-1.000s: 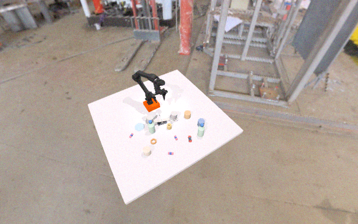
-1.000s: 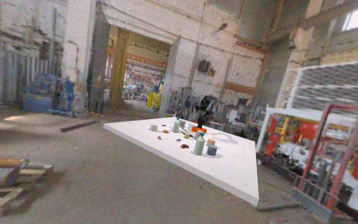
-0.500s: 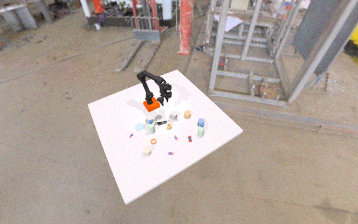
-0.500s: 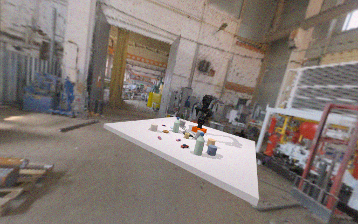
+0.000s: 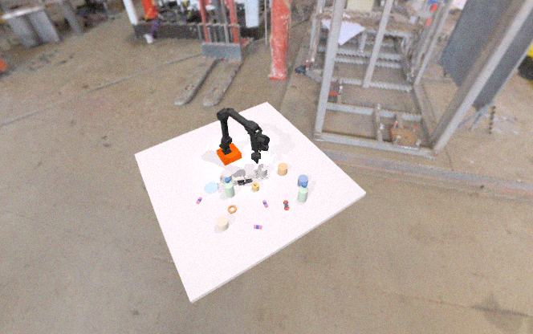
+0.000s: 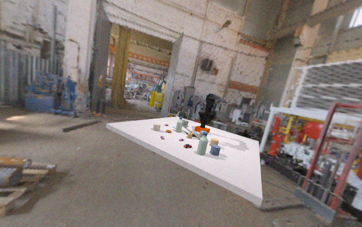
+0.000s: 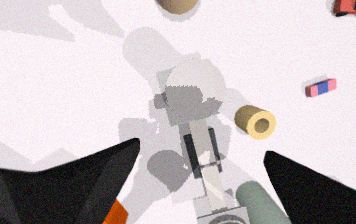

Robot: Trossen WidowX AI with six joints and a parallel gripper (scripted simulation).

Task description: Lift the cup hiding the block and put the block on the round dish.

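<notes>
The cup is 11 cm below my gripper tip, 4 cm to the left of it and 3 cm ahead of it. The rest, counted from my gripper tip: yellow spool 14 cm below, 10 cm ahead, 8 cm to the right; balance 13 cm below, 11 cm to the right; pale green block 12 cm below, 2 cm to the left, 2 cm ahead.
</notes>
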